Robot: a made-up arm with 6 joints. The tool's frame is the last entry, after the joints.
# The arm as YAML. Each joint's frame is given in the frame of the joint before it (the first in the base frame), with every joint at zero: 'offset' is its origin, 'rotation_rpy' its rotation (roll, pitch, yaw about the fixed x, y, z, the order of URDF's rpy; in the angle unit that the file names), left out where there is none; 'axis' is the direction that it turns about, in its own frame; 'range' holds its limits. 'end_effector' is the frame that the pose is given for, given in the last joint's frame.
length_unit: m
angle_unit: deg
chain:
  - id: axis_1
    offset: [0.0, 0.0, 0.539]
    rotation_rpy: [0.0, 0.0, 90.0]
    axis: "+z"
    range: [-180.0, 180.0]
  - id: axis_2
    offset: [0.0, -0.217, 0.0]
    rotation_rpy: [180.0, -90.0, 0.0]
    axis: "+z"
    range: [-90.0, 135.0]
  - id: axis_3
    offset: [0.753, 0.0, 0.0]
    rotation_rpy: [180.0, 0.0, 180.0]
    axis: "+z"
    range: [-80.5, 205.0]
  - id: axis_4
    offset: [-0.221, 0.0, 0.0]
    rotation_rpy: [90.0, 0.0, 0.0]
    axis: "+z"
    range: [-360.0, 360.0]
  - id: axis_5
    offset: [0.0, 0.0, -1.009]
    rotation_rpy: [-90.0, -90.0, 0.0]
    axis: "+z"
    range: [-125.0, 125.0]
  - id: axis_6
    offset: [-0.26, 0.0, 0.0]
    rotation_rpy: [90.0, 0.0, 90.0]
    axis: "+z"
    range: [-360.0, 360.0]
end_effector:
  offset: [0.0, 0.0, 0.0]
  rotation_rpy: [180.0, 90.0, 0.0]
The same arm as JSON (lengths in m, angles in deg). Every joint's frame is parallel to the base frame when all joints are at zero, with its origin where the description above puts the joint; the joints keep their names.
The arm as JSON. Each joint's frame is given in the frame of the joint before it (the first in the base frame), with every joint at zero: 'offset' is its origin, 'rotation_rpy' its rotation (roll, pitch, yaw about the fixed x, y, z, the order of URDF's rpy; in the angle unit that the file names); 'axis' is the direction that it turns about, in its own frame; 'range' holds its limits. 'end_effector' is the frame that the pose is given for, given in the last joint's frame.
{"length_unit": "m", "angle_unit": "deg", "chain": [
  {"id": "axis_1", "offset": [0.0, 0.0, 0.539], "rotation_rpy": [0.0, 0.0, 0.0], "axis": "+z", "range": [-180.0, 180.0]},
  {"id": "axis_2", "offset": [0.217, 0.0, 0.0], "rotation_rpy": [0.0, 0.0, 0.0], "axis": "+y", "range": [-90.0, 135.0]},
  {"id": "axis_3", "offset": [0.0, 0.0, 0.753], "rotation_rpy": [0.0, 0.0, 0.0], "axis": "-y", "range": [-80.5, 205.0]},
  {"id": "axis_4", "offset": [0.0, 0.0, 0.221], "rotation_rpy": [0.0, 0.0, 0.0], "axis": "-x", "range": [-360.0, 360.0]},
  {"id": "axis_5", "offset": [1.009, 0.0, 0.0], "rotation_rpy": [0.0, 0.0, 0.0], "axis": "-y", "range": [-125.0, 125.0]},
  {"id": "axis_6", "offset": [0.26, 0.0, 0.0], "rotation_rpy": [0.0, 0.0, 0.0], "axis": "-x", "range": [-360.0, 360.0]}
], "end_effector": {"offset": [0.0, 0.0, 0.0], "rotation_rpy": [0.0, 0.0, 0.0]}}

